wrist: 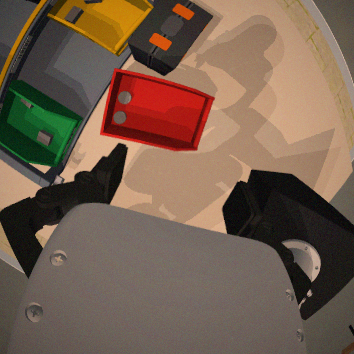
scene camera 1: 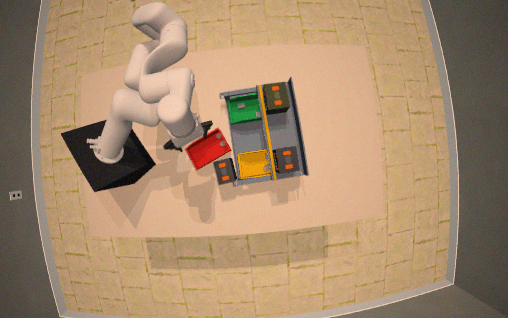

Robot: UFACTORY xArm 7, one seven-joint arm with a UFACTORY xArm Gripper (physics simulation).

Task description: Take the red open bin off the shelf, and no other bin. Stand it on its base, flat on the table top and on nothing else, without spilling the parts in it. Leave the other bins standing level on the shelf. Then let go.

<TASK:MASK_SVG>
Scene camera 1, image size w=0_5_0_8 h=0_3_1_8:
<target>red open bin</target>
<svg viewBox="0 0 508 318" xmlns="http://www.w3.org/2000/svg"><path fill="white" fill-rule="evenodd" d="M219 128L206 135L207 139L201 137L185 149L196 170L231 151Z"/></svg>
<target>yellow bin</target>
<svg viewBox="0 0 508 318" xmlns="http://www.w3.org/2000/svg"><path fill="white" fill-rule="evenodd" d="M267 149L237 154L241 179L271 175L270 169L267 172L263 169L269 163L265 157Z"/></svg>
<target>green bin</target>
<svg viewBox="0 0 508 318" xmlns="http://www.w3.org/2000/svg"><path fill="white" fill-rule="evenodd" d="M257 93L237 96L227 100L231 125L262 120L262 117L256 117L256 112L260 112Z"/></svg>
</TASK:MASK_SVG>
